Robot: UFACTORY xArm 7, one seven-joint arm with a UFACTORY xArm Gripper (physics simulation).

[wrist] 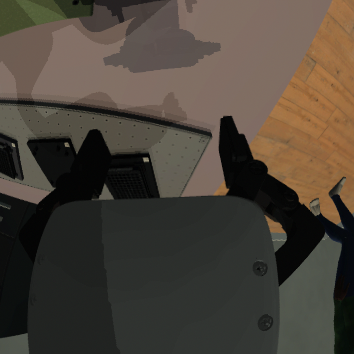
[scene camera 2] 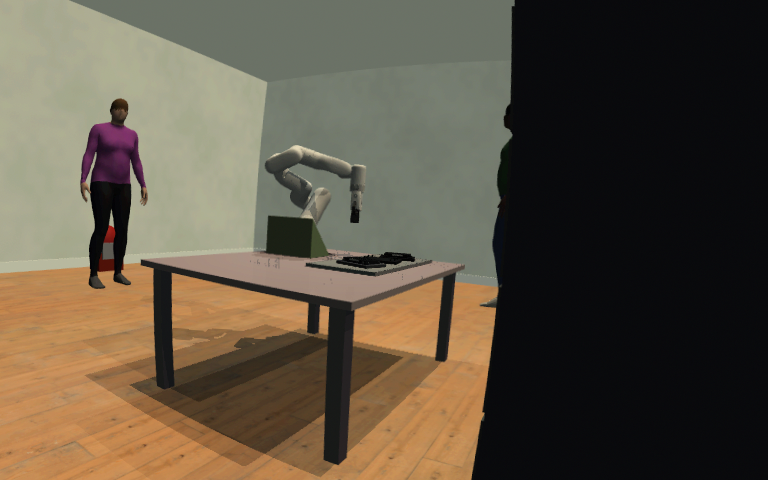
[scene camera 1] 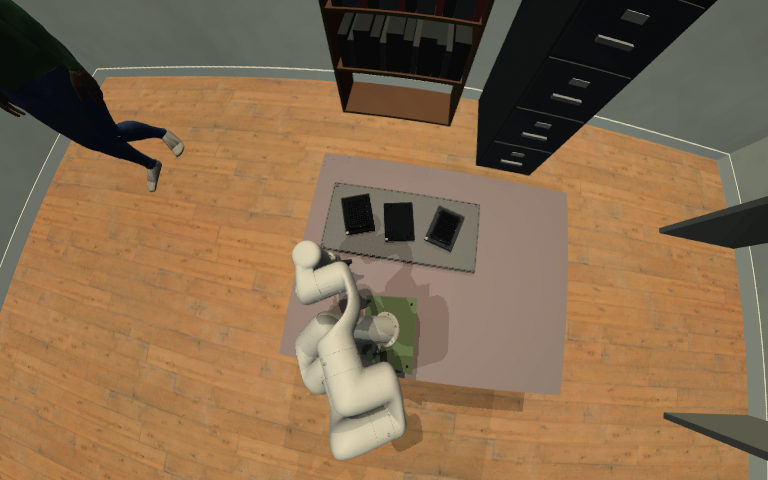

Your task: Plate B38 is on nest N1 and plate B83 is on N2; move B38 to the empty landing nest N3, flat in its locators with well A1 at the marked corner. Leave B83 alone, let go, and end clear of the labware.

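Observation:
A black welled plate (scene camera 1: 357,212) (wrist: 127,182) sits on the left nest in scene camera 1. Another plate (scene camera 1: 445,225) (wrist: 5,159) sits on the right nest, turned at an angle. The middle nest (scene camera 1: 398,221) (wrist: 51,155) is black and holds no plate. Each nest shows a small pale corner mark in scene camera 1. Plate and nest labels are not readable. My gripper (scene camera 2: 354,215) (wrist: 159,136) is open and empty, high above the table. In the wrist view its left finger overlaps the edge of the nearest plate's nest. In scene camera 1 the arm hides most of the gripper.
The nests stand on a grey perforated board (scene camera 1: 469,226) (scene camera 2: 334,268) (wrist: 175,155) on the table (scene camera 1: 509,283) (scene camera 2: 254,277). The green arm base (scene camera 1: 407,308) (scene camera 2: 288,234) stands on the table. A dark cabinet (scene camera 1: 509,124) and a bookshelf (scene camera 1: 396,72) stand beyond the table.

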